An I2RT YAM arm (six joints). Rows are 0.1 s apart.
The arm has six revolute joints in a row. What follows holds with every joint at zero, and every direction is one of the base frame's. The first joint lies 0.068 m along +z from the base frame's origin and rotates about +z. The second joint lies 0.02 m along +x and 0.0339 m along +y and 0.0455 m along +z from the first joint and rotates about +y. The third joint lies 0.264 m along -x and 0.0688 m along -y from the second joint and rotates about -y. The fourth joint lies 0.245 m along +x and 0.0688 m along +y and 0.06 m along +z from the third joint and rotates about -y. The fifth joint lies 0.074 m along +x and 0.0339 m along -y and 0.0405 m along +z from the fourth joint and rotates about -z. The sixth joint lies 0.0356 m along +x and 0.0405 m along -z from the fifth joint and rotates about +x. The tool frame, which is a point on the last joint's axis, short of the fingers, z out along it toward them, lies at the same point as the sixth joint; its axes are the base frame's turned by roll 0, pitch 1.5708 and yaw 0 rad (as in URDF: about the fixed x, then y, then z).
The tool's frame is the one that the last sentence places.
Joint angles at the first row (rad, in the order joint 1, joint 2, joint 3, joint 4, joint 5, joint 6):
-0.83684 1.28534 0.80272 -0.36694 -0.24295 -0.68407
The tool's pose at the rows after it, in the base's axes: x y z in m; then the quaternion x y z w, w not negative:
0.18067, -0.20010, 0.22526, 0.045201, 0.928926, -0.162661, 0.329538
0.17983, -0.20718, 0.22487, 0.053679, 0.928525, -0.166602, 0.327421
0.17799, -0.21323, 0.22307, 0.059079, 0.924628, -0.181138, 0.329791
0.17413, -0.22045, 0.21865, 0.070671, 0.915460, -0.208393, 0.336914
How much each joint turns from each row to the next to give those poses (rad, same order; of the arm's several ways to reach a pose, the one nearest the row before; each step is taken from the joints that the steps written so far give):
-0.03144 0.03060 0.02443 0.00440 -0.00100 0.00517
-0.01880 0.02013 0.01325 0.00708 0.00172 -0.00118
-0.01786 0.01023 -0.00622 0.03908 0.00833 -0.00586
-0.02442 0.00665 -0.02833 0.08475 0.01837 0.00108

